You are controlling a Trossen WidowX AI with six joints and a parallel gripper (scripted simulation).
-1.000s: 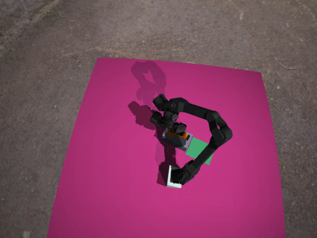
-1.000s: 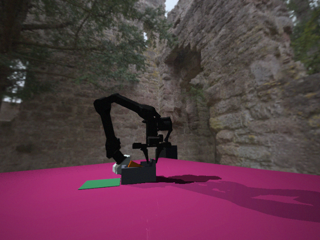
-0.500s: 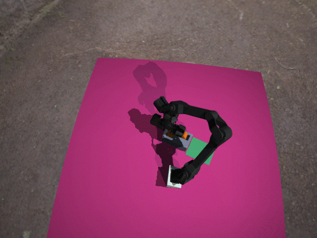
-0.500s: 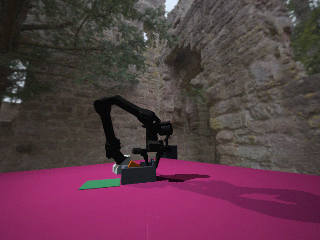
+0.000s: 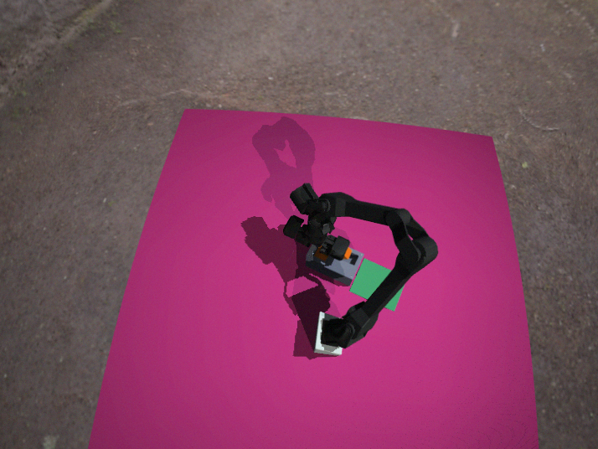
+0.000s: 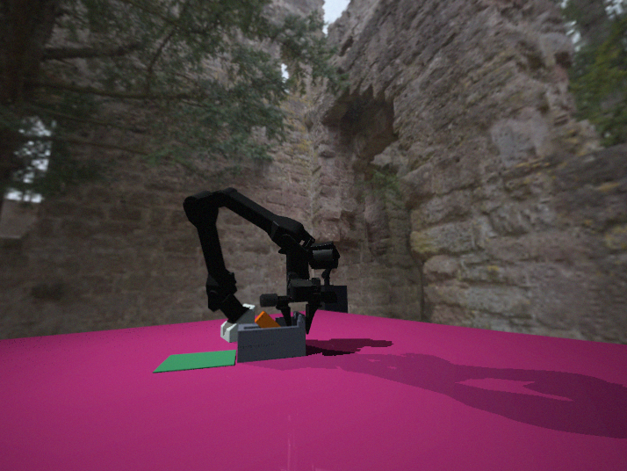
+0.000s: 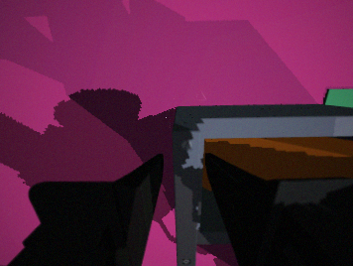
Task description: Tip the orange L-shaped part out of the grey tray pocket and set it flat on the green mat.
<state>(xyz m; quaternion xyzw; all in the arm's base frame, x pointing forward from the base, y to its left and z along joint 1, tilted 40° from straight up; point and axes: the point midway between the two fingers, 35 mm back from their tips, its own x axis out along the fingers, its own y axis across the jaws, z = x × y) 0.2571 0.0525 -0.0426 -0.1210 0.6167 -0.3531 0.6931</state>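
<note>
My gripper tip is 20 mm past the orange L-shaped part and 40 mm to the left of it. Also, from my gripper tip: green mat (80 mm behind, 210 mm to the right, 50 mm below).
</note>
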